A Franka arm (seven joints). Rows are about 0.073 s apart.
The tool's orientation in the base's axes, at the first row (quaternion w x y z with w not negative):
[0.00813, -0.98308, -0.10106, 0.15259]
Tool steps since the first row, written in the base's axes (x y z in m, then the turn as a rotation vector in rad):
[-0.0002, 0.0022, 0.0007, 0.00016, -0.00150, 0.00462]
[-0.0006, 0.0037, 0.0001, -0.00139, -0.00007, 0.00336]
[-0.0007, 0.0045, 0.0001, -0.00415, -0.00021, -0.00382]
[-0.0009, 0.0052, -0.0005, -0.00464, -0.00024, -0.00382]
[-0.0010, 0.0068, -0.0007, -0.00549, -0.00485, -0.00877]
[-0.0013, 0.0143, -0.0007, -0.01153, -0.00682, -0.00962]
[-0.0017, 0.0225, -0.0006, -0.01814, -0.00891, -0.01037]
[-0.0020, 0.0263, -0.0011, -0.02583, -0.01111, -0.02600]
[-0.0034, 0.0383, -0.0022, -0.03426, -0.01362, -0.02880]
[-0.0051, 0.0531, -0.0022, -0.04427, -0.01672, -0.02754]
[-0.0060, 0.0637, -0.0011, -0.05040, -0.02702, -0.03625]
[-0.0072, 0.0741, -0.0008, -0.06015, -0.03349, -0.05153]
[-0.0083, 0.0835, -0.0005, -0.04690, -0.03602, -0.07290]
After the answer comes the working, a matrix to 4 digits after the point.
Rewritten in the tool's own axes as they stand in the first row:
[0.0000, -0.0022, -0.0006, -0.00153, 0.00128, -0.00443]
[0.0002, -0.0037, 0.0000, -0.00231, -0.00036, -0.00278]
[0.0002, -0.0045, 0.0000, -0.00277, -0.00043, 0.00490]
[0.0004, -0.0052, 0.0007, -0.00324, -0.00050, 0.00504]
[0.0006, -0.0068, 0.0009, -0.00348, 0.00408, 0.01009]
[0.0019, -0.0142, 0.0008, -0.00926, 0.00487, 0.01275]
[0.0031, -0.0223, 0.0008, -0.01562, 0.00565, 0.01549]
[0.0038, -0.0261, 0.0013, -0.01858, 0.00703, 0.03274]
[0.0052, -0.0381, 0.0026, -0.02611, 0.00797, 0.03799]
[0.0066, -0.0529, 0.0028, -0.03645, 0.00898, 0.03986]
[0.0075, -0.0635, 0.0019, -0.04164, 0.01827, 0.05016]
[0.0084, -0.0740, 0.0018, -0.04748, 0.02341, 0.06777]
[0.0092, -0.0834, 0.0017, -0.02925, 0.02949, 0.08418]

The tool's axes in the first row as the columns of a matrix, in the base's axes (rounded; the answer above uses it unrounded):
[0.9330, 0.1962, -0.3017]
[0.2012, -0.9794, -0.0149]
[-0.2984, -0.0468, -0.9533]

